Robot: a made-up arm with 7 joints. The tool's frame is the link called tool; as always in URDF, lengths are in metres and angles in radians. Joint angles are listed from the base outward. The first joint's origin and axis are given. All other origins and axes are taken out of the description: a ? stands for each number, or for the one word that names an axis. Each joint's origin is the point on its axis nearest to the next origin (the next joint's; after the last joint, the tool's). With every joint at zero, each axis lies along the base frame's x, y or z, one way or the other. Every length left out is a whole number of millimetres.
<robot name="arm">
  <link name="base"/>
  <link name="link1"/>
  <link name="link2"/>
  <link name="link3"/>
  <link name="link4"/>
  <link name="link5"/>
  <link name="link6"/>
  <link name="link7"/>
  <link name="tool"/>
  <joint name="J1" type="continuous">
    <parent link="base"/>
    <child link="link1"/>
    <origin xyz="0.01 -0.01 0.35" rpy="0 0 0"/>
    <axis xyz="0 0 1"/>
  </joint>
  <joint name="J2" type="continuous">
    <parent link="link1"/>
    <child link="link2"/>
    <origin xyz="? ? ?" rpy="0 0 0"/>
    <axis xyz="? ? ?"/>
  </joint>
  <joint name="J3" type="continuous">
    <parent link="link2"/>
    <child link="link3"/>
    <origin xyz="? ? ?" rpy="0 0 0"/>
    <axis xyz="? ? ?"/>
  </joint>
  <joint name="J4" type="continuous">
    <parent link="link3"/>
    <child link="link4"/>
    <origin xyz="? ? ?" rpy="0 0 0"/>
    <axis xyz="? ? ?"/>
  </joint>
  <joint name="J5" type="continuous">
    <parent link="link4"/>
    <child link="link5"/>
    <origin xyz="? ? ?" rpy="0 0 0"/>
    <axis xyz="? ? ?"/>
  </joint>
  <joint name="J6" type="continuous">
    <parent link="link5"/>
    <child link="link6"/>
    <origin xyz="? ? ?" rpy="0 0 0"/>
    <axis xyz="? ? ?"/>
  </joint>
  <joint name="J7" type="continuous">
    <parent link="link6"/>
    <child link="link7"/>
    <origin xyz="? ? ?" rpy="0 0 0"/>
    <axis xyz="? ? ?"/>
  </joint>
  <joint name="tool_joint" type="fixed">
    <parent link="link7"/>
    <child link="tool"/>
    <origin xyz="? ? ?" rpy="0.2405 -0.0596 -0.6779"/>
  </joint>
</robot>
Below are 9 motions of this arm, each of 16 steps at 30 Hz.
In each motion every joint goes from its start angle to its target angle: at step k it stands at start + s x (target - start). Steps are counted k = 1, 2, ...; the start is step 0. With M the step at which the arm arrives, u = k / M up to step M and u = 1 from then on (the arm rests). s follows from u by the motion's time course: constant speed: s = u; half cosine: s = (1 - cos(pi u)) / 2; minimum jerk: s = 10 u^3 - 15 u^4 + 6 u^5.
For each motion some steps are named. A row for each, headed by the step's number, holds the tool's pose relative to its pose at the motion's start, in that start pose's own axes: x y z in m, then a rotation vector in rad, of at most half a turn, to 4 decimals.
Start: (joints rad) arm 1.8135 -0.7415 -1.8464 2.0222 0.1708 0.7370 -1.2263
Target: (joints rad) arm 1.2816 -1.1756 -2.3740 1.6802 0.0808 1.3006 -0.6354
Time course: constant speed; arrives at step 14
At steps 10, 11, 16:
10: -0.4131 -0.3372 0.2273 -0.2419 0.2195 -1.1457
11: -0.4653 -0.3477 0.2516 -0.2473 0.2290 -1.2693
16: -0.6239 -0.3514 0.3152 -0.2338 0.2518 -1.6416

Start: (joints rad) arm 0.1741 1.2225 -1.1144 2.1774 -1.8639 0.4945 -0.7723
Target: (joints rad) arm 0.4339 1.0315 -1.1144 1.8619 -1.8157 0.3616 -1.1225
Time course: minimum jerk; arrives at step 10
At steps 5, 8, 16:
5: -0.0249 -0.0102 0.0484 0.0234 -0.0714 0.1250
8: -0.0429 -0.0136 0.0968 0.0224 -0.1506 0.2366
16: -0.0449 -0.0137 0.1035 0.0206 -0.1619 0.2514

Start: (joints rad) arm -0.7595 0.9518 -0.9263 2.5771 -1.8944 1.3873 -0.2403
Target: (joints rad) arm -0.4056 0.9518 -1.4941 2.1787 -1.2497 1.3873 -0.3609
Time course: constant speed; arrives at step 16
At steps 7, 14, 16:
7: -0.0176 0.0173 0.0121 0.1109 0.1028 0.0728
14: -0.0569 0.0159 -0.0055 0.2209 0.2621 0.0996
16: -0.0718 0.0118 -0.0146 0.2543 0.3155 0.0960

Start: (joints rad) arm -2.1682 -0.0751 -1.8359 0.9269 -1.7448 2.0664 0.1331
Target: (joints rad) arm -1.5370 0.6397 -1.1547 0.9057 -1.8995 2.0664 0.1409
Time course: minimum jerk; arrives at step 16
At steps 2, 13, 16:
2: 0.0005 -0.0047 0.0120 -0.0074 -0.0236 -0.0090
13: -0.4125 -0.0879 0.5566 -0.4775 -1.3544 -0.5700
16: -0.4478 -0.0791 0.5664 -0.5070 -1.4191 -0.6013

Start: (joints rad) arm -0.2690 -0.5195 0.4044 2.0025 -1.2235 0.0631 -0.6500
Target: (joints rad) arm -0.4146 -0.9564 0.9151 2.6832 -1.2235 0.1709 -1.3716
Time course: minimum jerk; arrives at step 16
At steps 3, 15, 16:
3: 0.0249 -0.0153 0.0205 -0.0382 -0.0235 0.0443
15: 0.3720 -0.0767 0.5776 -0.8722 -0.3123 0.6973
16: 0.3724 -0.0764 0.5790 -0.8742 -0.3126 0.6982

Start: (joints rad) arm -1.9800 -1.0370 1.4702 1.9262 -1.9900 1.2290 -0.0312
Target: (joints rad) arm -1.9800 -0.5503 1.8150 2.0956 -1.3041 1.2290 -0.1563
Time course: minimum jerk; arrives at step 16
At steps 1, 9, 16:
1: -0.0002 -0.0001 -0.0004 0.0021 0.0010 -0.0014
9: -0.0676 -0.0228 -0.0997 0.5806 0.2635 -0.4112
16: -0.1250 -0.0374 -0.1628 0.9460 0.3902 -0.6892

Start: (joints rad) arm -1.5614 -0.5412 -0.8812 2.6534 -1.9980 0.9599 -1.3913
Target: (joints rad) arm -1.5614 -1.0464 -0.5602 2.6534 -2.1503 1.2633 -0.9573
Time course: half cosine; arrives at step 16
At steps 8, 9, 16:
8: -0.1844 0.0243 -0.1403 0.2082 0.1107 -0.4469
9: -0.2224 0.0355 -0.1647 0.2442 0.1385 -0.5350
16: -0.3820 0.1044 -0.2519 0.3766 0.2749 -0.8989

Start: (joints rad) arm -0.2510 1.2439 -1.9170 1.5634 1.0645 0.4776 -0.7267
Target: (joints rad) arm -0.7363 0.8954 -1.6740 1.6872 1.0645 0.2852 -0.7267
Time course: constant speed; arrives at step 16
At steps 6, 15, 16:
6: 0.0101 -0.1128 -0.0512 -0.0861 -0.0048 -0.1180
15: 0.0272 -0.2944 -0.0764 -0.2209 -0.0745 -0.2962
16: 0.0294 -0.3148 -0.0752 -0.2365 -0.0870 -0.3153

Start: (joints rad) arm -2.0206 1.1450 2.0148 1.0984 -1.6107 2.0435 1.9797
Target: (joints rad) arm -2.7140 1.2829 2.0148 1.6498 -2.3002 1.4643 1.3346
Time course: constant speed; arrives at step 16
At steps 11, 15, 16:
11: 0.4032 0.0409 -0.1803 0.1505 -0.3065 -0.3461
15: 0.5683 -0.0354 -0.1991 0.1594 -0.5346 -0.3643
16: 0.6071 -0.0613 -0.1982 0.1516 -0.5967 -0.3587

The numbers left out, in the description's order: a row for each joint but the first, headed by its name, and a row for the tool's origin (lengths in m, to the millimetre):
J2: xyz -0.02 -0.01 0, axis 0 1 0
J3: xyz 0.01 0 0.35, axis 0 0 1
J4: xyz 0.01 0.04 0, axis 0 -1 0
J5: xyz 0.1 0 -0.42, axis 0 0 -1
J6: xyz -0.01 0 0, axis 0 1 0
J7: xyz 0.1 0 -0.09, axis 0 0 -1
tool: xyz 0.03 -0.02 0

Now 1 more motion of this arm.
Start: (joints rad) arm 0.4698 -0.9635 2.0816 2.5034 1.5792 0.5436 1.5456
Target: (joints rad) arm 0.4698 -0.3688 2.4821 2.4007 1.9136 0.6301 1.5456
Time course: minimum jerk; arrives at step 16
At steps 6, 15, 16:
6: -0.0728 0.0275 0.0627 -0.1146 0.1133 -0.2177
15: -0.2329 0.0878 0.2775 -0.5217 0.4403 -0.6859
16: -0.2333 0.0879 0.2783 -0.5231 0.4413 -0.6871

